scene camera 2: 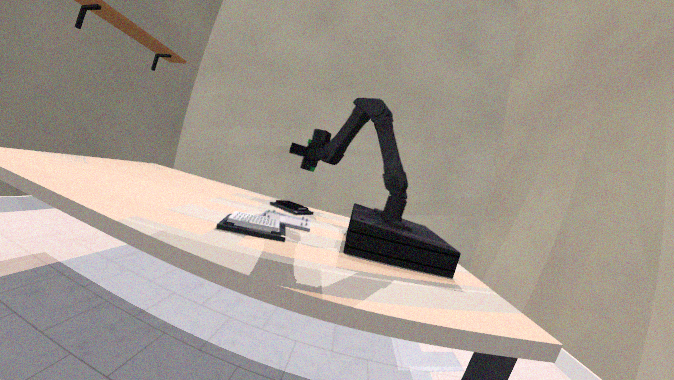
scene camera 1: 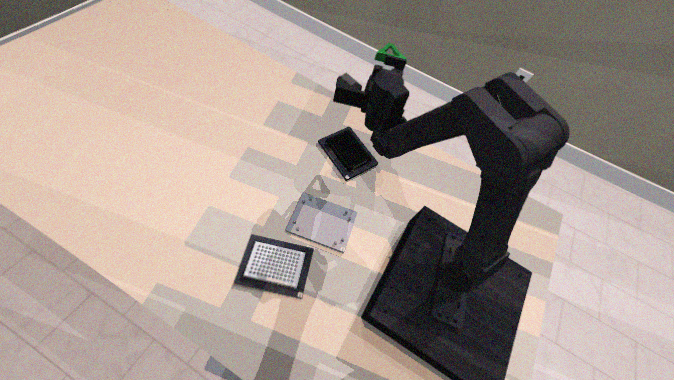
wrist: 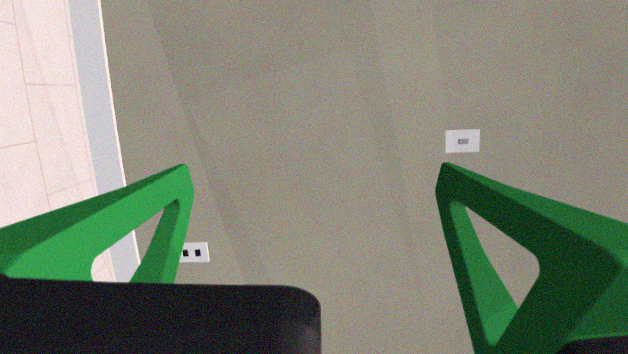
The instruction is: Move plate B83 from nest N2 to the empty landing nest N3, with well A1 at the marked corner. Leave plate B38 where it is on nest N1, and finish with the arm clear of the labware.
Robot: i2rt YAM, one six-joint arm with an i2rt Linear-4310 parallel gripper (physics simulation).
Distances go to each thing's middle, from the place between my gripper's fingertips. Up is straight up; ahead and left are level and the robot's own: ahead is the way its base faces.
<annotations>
Now: the grey nest plate [scene camera 1: 320,221] 10 mm ahead of my hand, 360 mm to the left of it and 250 mm below it.
</annotations>
